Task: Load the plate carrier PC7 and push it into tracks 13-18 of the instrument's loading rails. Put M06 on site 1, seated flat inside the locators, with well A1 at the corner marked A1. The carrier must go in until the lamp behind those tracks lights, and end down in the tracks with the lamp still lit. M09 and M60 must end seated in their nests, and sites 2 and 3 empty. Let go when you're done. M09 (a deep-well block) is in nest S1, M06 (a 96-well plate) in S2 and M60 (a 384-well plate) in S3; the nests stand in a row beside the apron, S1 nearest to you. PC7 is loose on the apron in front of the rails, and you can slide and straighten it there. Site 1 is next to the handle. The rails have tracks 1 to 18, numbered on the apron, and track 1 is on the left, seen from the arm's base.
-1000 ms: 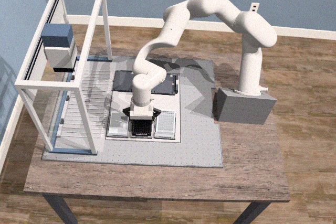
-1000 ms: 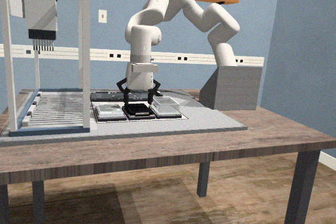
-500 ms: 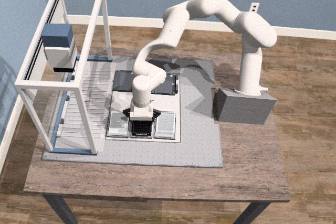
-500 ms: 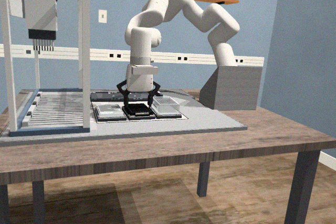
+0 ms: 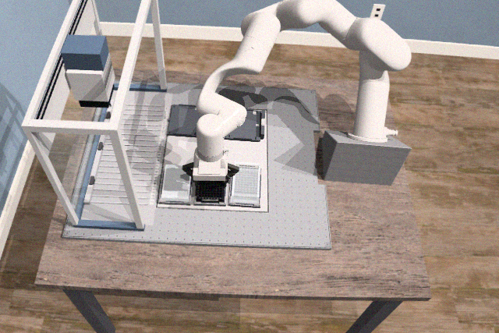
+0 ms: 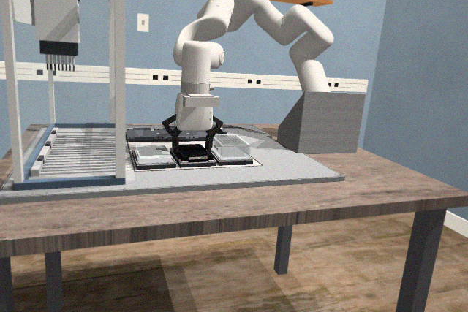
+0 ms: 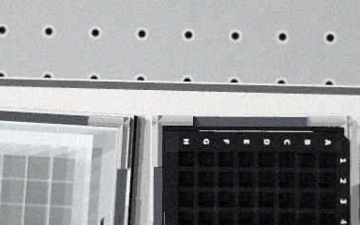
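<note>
Right now my hand is 10 mm above the black 96-well plate M06. From my hand the other things lie so: clear deep-well block M09 (110 mm behind); dark nest S2 (30 mm below); white plate M60 (110 mm ahead, 10 mm below).
</note>
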